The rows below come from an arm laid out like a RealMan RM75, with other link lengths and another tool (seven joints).
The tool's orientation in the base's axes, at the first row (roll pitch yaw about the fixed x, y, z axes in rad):
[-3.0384, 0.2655, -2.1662]
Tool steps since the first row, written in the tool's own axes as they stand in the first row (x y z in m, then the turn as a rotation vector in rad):
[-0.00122, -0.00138, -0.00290, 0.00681, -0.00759, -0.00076]
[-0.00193, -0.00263, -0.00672, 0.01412, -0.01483, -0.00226]
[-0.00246, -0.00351, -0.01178, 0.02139, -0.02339, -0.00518]
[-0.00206, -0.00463, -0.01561, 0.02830, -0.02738, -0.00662]
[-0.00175, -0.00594, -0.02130, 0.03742, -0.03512, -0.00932]
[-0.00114, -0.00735, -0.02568, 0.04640, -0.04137, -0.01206]
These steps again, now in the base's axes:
[0.00110, -0.00029, 0.00324, 0.00227, -0.00996, -0.00030]
[0.00161, -0.00105, 0.00722, 0.00382, -0.02024, -0.00006]
[0.00144, -0.00194, 0.01230, 0.00613, -0.03148, 0.00168]
[0.00124, -0.00351, 0.01598, 0.00528, -0.03954, 0.00165]
[0.00081, -0.00542, 0.02149, 0.00598, -0.05175, 0.00262]
[0.00061, -0.00742, 0.02568, 0.00554, -0.06298, 0.00351]

